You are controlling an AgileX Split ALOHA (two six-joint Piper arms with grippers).
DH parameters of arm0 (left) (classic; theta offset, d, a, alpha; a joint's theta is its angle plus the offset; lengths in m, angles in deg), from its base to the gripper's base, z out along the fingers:
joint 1: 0 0.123 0 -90
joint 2: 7.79 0 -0.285 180
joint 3: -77.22 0 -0.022 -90
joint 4: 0 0.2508 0 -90
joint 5: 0 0 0.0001 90
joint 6: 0 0.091 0 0
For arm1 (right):
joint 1: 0 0.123 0 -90
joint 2: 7.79 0 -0.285 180
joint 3: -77.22 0 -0.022 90
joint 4: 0 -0.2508 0 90
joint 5: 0 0 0.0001 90
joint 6: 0 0.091 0 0
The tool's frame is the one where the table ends.
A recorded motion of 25 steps. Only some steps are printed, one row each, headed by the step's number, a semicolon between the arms.
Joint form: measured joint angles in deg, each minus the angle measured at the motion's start. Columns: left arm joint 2, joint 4, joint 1, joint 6, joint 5, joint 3; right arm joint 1, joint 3, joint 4, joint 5, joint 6, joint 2.
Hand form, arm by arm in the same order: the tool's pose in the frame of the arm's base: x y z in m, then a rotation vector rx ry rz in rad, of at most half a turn. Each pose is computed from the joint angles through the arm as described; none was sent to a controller.
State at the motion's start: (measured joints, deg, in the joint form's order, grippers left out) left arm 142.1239 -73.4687 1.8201 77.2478 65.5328 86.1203; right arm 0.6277 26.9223 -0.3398 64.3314 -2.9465 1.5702
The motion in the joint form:
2: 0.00 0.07 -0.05 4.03 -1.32 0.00; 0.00 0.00 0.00 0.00 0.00 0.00
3: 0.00 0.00 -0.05 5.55 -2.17 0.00; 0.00 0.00 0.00 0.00 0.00 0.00
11: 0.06 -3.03 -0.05 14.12 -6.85 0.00; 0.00 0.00 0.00 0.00 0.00 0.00
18: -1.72 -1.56 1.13 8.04 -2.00 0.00; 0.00 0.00 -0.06 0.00 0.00 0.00
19: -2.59 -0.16 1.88 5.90 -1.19 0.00; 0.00 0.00 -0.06 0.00 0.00 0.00
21: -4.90 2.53 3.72 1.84 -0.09 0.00; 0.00 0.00 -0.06 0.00 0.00 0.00
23: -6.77 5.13 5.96 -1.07 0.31 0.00; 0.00 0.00 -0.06 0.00 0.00 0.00
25: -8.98 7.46 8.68 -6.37 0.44 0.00; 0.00 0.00 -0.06 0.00 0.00 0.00
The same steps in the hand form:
2: 0.4304 -0.0653 0.0393 0.6077 2.3714 -1.3192; -0.0005 0.0005 0.2641 -0.0678 2.1630 -0.0160
3: 0.4313 -0.0647 0.0386 0.6296 2.3605 -1.2899; -0.0005 0.0005 0.2641 -0.0678 2.1630 -0.0160
11: 0.4391 -0.0621 0.0362 0.6981 2.2821 -1.1409; -0.0005 0.0005 0.2641 -0.0678 2.1630 -0.0160
18: 0.4364 -0.0564 0.0530 0.6364 2.2972 -1.2553; -0.0005 0.0006 0.2641 -0.0678 2.1630 -0.0147
19: 0.4358 -0.0507 0.0591 0.6214 2.3148 -1.2652; -0.0005 0.0006 0.2641 -0.0678 2.1630 -0.0147
21: 0.4354 -0.0364 0.0750 0.5855 2.3454 -1.2610; -0.0005 0.0006 0.2641 -0.0678 2.1630 -0.0147
23: 0.4348 -0.0185 0.0868 0.5491 2.3752 -1.2328; -0.0005 0.0006 0.2641 -0.0678 2.1630 -0.0147
25: 0.4338 0.0031 0.1012 0.4473 2.4210 -1.2083; -0.0005 0.0006 0.2641 -0.0678 2.1630 -0.0147

